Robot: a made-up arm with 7 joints.
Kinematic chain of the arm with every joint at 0, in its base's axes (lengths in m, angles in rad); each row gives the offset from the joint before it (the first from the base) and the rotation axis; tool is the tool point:
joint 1: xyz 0 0.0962 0 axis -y
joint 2: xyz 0 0.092 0 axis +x
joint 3: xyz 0 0 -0.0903 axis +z
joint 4: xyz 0 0 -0.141 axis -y
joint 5: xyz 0 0 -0.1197 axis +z
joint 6: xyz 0 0 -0.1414 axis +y
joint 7: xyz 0 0 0 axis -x
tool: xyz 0 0 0
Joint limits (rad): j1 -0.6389..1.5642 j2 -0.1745..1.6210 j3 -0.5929..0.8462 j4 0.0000..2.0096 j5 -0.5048..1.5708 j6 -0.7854..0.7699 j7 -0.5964..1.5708
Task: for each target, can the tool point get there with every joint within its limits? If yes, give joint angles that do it. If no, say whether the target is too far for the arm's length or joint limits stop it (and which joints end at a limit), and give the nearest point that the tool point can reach.
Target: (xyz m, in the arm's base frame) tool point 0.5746 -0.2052 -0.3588
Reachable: no: too far | nearest point 0.3805 0.0346 -0.2376 | short by 0.331 m
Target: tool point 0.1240 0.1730 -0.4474
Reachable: yes | joints -0.0753 0.0698 -0.2823 0.6780 0.5844 -0.1318 0.4604
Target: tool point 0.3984 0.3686 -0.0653
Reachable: yes | joints 0.9380 0.2236 0.4836 0.9130 0.7616 -0.4711 -0.2995
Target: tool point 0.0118 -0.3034 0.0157
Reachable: no: joint limits stop it (at a limit: joint 2, joint 3, joint 4) | nearest point 0.1310 0.0372 0.1743 | short by 0.394 m
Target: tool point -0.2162 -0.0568 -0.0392
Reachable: no: joint limits stop it (at a limit: joint 1, joint 3, joint 4) | nearest point 0.0990 0.0387 -0.1955 | short by 0.365 m
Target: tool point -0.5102 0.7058 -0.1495
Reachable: no: too far | nearest point -0.1861 0.5690 -0.2506 | short by 0.366 m
